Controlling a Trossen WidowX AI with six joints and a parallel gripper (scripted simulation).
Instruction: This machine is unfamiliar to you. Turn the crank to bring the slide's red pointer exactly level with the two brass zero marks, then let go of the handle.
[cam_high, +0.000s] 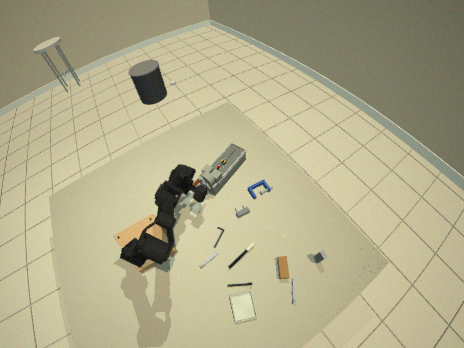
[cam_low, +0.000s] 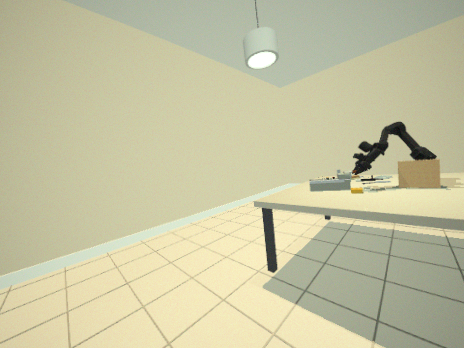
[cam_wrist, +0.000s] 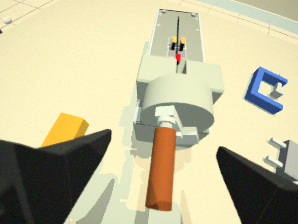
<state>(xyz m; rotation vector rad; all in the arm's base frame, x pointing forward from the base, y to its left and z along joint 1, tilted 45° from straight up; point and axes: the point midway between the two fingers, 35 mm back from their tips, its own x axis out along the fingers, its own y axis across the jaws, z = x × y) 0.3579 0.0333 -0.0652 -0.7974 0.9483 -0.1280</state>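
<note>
The brown crank handle lies 2 cm behind my gripper tip and 1 cm above it. Also, from my gripper tip: red pointer: 12 cm ahead, 2 cm to the left, 2 cm below; grey clamp: 19 cm to the right, 10 cm below, 8 cm ahead; orange block: 14 cm to the left, 9 cm below, 2 cm behind.
</note>
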